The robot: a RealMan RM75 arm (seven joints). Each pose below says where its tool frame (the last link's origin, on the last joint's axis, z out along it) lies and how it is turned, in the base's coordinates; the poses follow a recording.
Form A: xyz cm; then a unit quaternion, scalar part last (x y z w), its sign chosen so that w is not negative.
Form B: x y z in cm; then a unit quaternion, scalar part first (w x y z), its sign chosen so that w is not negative. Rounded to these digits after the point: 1 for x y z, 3 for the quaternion.
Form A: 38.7 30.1 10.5 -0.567 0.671 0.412 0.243
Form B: 38.7 30.1 10.5 0.243 -0.567 0.671 0.412
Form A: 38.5 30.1 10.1 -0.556 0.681 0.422 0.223
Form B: 38.5 30.1 10.1 0.223 -0.556 0.681 0.422
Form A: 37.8 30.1 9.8 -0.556 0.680 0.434 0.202
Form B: 37.8 30.1 9.8 0.202 -0.556 0.680 0.434
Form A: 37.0 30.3 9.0 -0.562 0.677 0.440 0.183
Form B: 37.0 30.3 9.0 0.183 -0.562 0.677 0.440
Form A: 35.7 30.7 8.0 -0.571 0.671 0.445 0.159
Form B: 35.7 30.7 8.0 0.159 -0.571 0.671 0.445
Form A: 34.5 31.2 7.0 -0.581 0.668 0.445 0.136
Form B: 34.5 31.2 7.0 0.136 -0.581 0.668 0.445
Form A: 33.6 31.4 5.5 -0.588 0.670 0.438 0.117
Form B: 33.6 31.4 5.5 0.117 -0.588 0.670 0.438
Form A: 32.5 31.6 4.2 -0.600 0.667 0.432 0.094
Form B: 32.5 31.6 4.2 0.094 -0.600 0.667 0.432
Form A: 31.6 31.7 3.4 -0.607 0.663 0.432 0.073
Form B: 31.6 31.7 3.4 0.073 -0.607 0.663 0.432
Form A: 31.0 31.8 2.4 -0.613 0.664 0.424 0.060
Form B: 31.0 31.8 2.4 0.060 -0.613 0.664 0.424
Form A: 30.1 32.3 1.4 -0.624 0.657 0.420 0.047
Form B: 30.1 32.3 1.4 0.047 -0.624 0.657 0.420
